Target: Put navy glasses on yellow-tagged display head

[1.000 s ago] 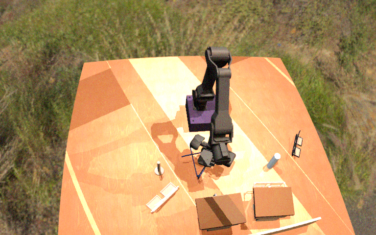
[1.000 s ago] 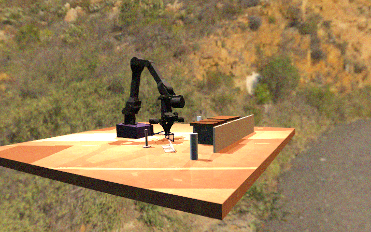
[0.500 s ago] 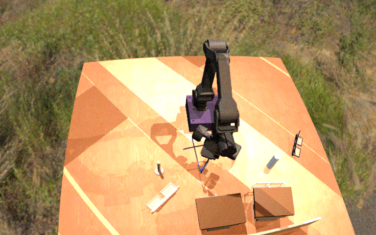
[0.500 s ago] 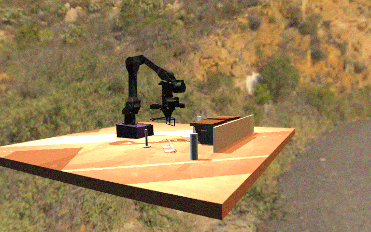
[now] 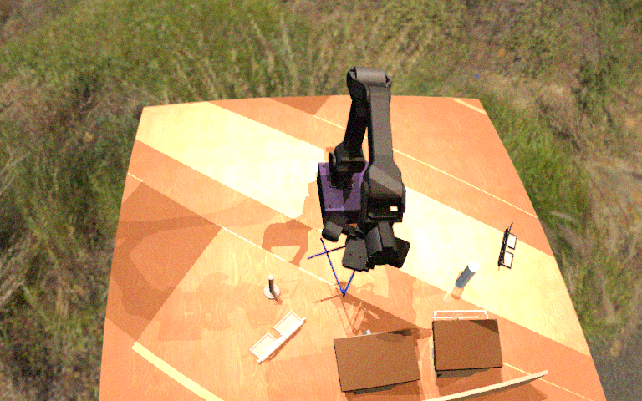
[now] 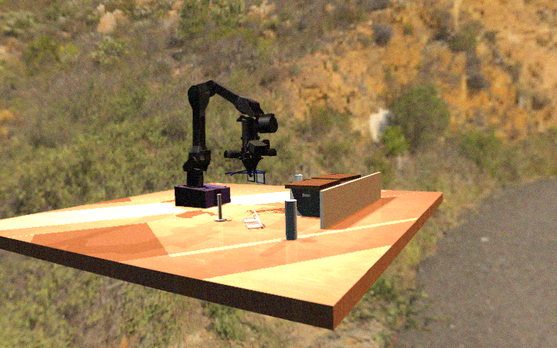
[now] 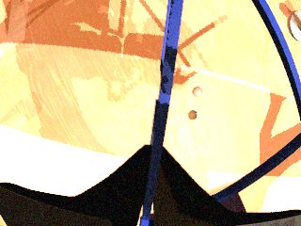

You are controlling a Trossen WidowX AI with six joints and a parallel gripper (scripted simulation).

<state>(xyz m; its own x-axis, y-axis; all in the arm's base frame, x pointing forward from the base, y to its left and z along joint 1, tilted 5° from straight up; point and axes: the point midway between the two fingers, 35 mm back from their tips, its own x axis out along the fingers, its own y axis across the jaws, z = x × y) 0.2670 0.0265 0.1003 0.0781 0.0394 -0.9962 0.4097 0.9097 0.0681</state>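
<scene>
My gripper tip is now 200 mm to the left of the display post, 100 mm above it and 40 mm short of it. The rest, counted from my gripper tip: wall panel: 340 mm ahead, 150 mm to the left, 70 mm below.
</scene>
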